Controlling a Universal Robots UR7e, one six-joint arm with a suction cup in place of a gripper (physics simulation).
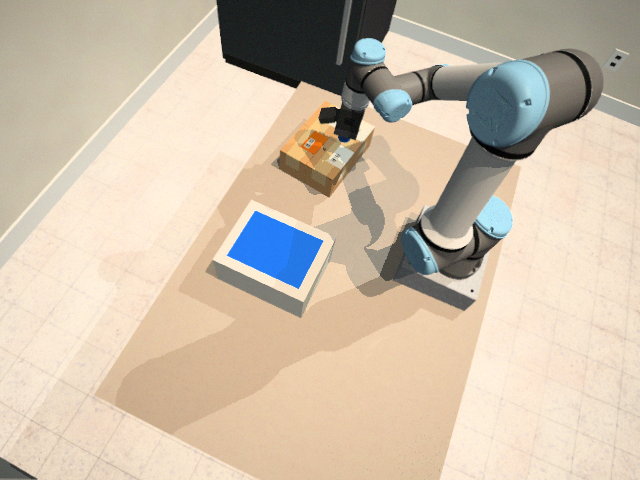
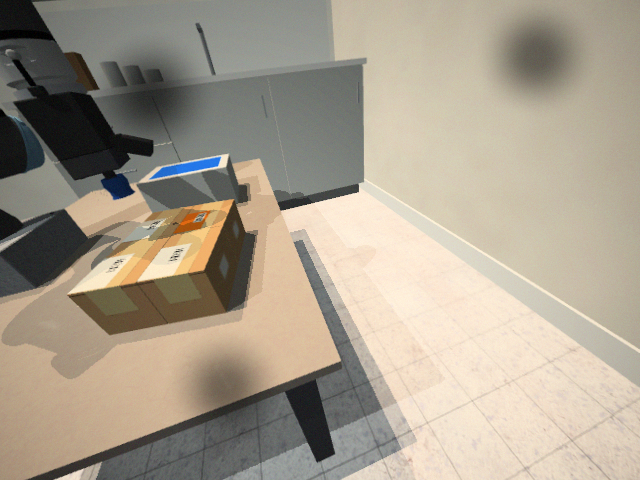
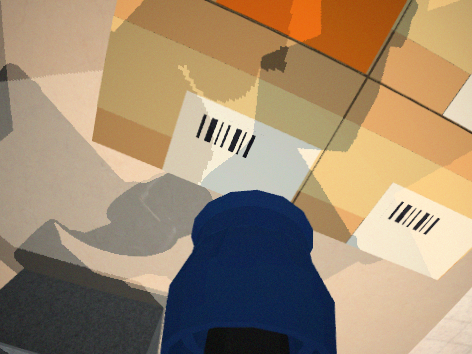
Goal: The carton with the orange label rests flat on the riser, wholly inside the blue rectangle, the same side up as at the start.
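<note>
The carton with the orange label lies flat on the table, orange label up. It is pressed against other cartons with white labels in a tight block. The riser stands apart from the block, with the blue rectangle on its top; no carton is on it. My gripper's blue suction cup hangs above the white-labelled side of the block, apart from the cartons, and holds nothing.
The arm's base block stands on the table beside the cartons and riser. A black fridge is behind the table. A grey counter stands beyond it. A table edge runs near the block.
</note>
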